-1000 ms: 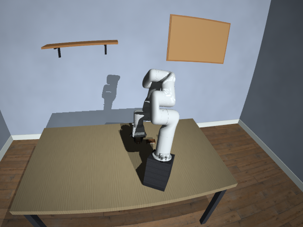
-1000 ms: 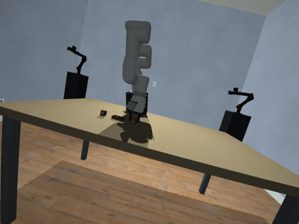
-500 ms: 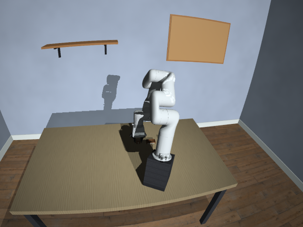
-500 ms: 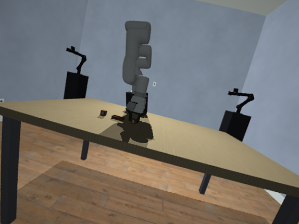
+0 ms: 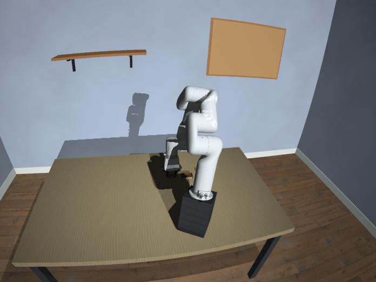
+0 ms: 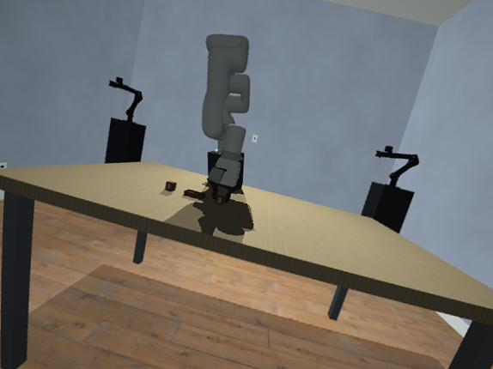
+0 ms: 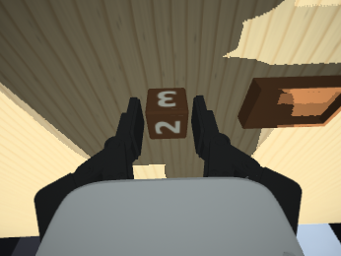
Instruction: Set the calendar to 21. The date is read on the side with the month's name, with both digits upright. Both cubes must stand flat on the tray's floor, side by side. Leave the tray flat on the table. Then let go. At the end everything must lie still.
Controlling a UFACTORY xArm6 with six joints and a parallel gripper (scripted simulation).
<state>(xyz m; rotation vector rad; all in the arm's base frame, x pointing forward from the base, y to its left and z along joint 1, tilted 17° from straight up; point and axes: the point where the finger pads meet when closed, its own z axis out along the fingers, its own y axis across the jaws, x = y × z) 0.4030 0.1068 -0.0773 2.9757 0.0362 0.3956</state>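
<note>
My hand is 110 mm to the left of the brown wooden tray and 20 mm above it.
</note>
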